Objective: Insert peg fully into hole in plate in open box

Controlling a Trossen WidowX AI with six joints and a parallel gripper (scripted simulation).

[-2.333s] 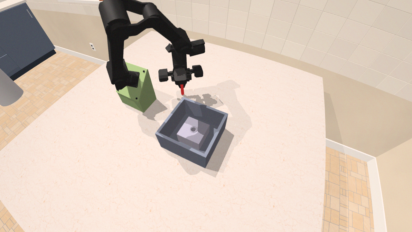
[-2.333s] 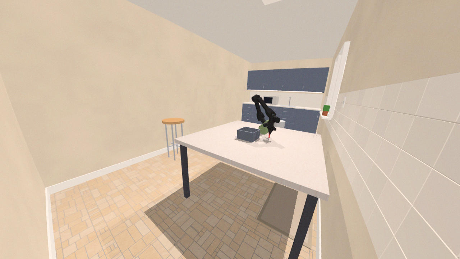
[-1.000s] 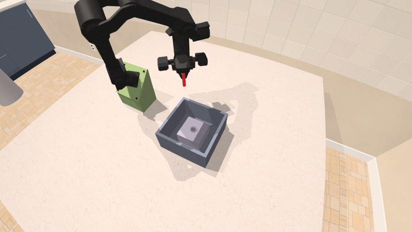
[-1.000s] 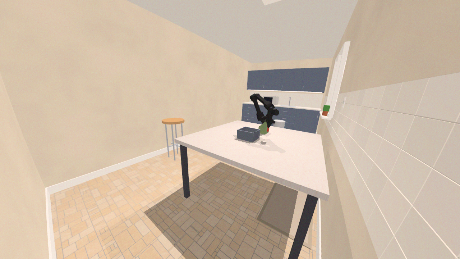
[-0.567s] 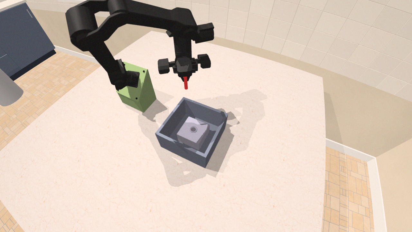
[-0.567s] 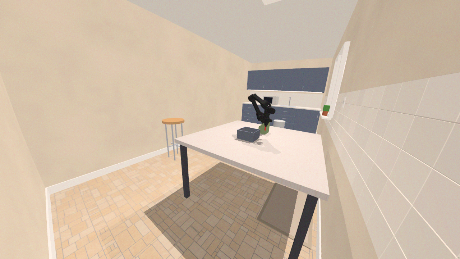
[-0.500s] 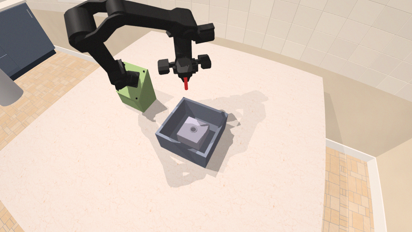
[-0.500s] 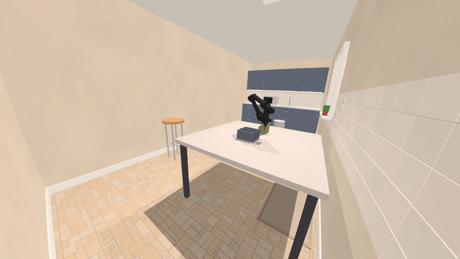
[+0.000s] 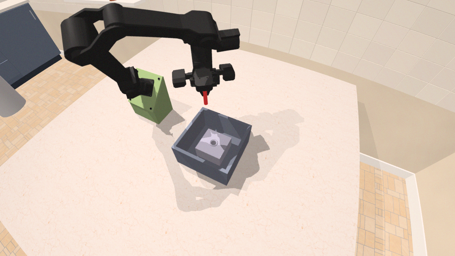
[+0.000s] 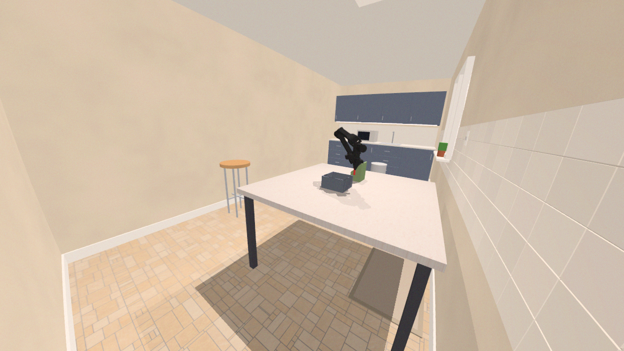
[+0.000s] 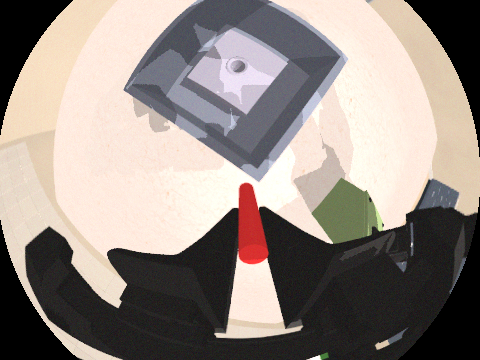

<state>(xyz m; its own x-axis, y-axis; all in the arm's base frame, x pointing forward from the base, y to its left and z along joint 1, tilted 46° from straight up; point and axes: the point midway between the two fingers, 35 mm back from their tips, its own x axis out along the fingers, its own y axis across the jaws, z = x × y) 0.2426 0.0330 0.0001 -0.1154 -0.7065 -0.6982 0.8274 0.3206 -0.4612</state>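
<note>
My gripper is now 14 cm above the pale grey plate, 11 cm to the left of it and 8 cm short of it. From my hand the other things lie so: box: 16 cm below, 11 cm to the right, 8 cm ahead; then red peg: 4 cm below.
</note>
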